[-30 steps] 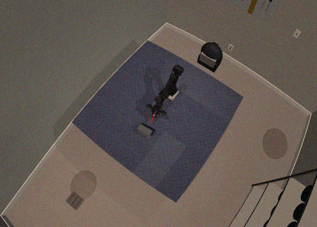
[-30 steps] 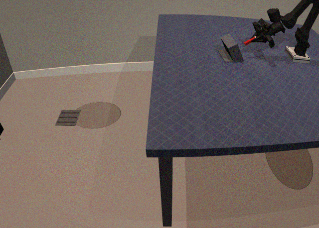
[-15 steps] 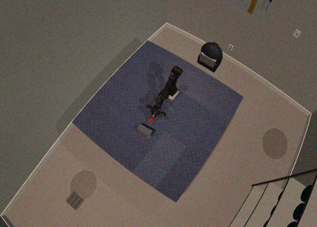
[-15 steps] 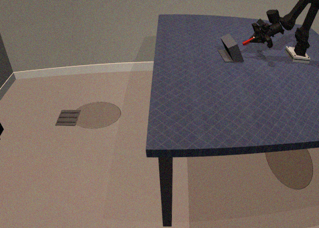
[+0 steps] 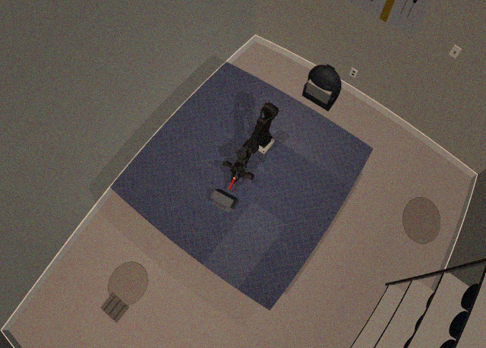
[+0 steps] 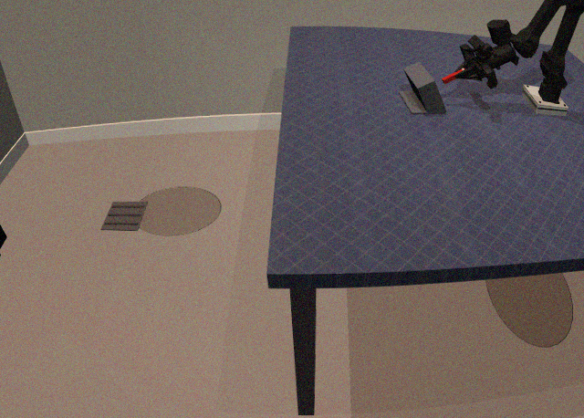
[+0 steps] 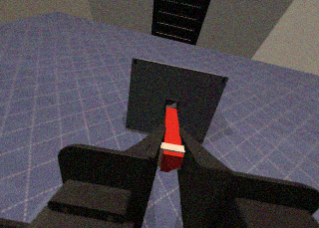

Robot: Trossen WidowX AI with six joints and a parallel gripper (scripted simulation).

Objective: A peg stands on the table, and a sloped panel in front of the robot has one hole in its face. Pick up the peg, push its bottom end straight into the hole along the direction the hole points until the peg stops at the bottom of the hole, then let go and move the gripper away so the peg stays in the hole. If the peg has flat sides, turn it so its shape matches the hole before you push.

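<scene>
The grey sloped panel is 9 cm ahead of my gripper tip, 2 cm to the left of it and 5 cm below it. From my gripper tip the other things lie so: red peg (1 cm behind, 1 cm above).
</scene>
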